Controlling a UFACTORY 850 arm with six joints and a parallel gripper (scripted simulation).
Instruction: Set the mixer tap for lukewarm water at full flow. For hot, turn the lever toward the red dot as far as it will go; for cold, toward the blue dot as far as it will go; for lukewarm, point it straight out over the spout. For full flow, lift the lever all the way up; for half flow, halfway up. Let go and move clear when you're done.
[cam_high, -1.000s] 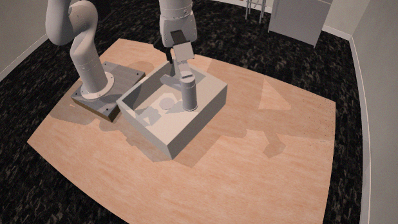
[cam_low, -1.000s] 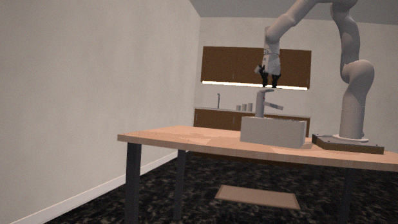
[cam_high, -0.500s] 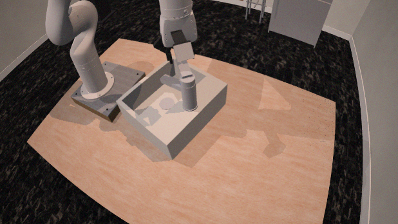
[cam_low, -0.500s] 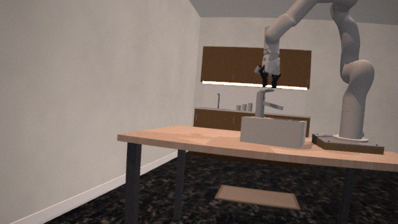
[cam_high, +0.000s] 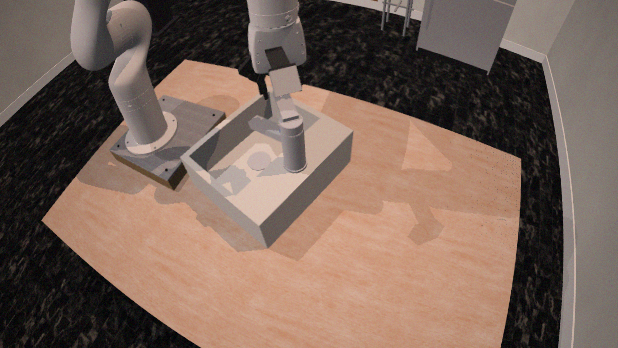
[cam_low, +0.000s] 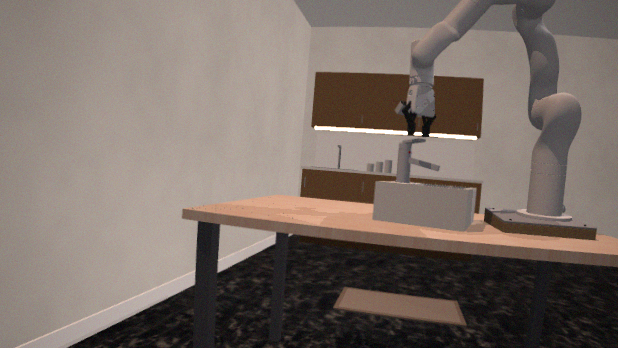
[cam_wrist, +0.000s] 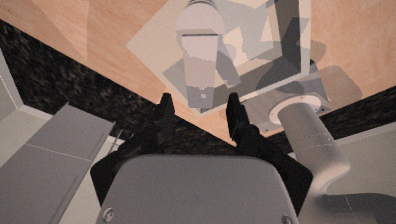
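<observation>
My gripper is now 1 cm short of the flat lever, 2 cm to the left of it and 3 cm above it. Round my hand: grey mixer tap: 2 cm ahead, 3 cm to the right, 8 cm below; grey sink basin: 7 cm behind, 27 cm below.
</observation>
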